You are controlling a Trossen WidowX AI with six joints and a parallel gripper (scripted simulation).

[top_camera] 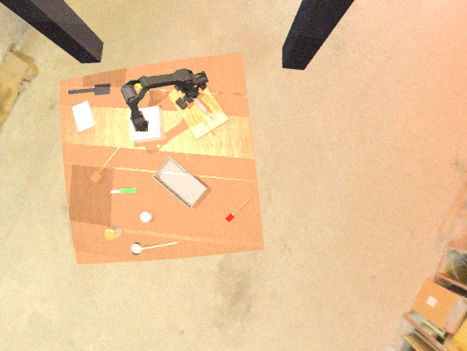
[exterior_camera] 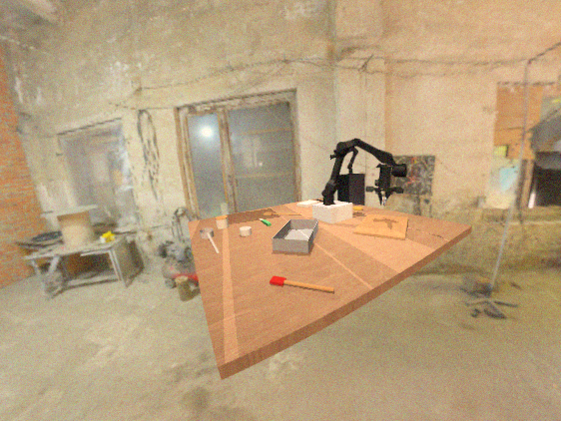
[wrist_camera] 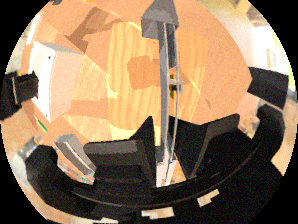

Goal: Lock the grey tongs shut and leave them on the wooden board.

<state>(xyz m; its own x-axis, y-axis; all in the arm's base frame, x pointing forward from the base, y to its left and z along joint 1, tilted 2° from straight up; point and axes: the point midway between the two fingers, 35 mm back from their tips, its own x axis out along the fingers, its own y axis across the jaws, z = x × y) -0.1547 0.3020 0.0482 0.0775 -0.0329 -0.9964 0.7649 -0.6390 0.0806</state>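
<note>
My gripper tip is now 110 mm above the wooden board, 10 mm to the right of it and 10 mm past it. The rest, counted from my gripper tip: black spatula 740 mm to the right, 120 mm below, 120 mm behind; grey roasting tin 480 mm ahead, 90 mm below, 70 mm to the right; pale block 770 mm to the right, 110 mm below, 70 mm ahead.
</note>
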